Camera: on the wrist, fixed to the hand. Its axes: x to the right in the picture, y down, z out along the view.
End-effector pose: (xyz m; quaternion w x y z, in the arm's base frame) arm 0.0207 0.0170 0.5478 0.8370 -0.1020 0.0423 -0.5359
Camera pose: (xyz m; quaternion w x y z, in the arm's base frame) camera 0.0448 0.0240 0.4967 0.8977 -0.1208 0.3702 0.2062
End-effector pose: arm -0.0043 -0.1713 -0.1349 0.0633 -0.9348 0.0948 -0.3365
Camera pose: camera -0.0362 -0.2085 -0.1060 0.0532 -0.5113 0.7896 -0.3351
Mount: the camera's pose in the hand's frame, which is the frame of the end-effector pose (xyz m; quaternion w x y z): 0.0019 0.0353 -0.0446 0.6689 -0.2166 0.1861 0.6863
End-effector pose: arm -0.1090 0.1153 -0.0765 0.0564 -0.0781 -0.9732 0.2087
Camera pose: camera -0.1000 0.1652 -0.0506 0.0587 -0.7712 -0.6321 -0.0470
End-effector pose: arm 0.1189 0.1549 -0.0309 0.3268 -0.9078 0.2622 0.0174
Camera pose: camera 0.0971 0.1042 -0.0169 0.0388 0.5013 -0.8555 -0.1238
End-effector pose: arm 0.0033 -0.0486 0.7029 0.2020 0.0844 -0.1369 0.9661
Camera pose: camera -0.0178 -0.0657 0.6529 0.4842 0.2610 0.3212 -0.7709
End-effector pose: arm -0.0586 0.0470 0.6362 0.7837 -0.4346 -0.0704 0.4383
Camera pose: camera -0.0576 0.0292 0.5822 0.1424 -0.5903 0.3021 0.7349
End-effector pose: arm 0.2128 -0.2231 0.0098 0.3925 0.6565 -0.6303 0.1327
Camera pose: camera 0.1945 -0.1904 0.0526 0.4310 -0.1032 -0.8279 0.3438
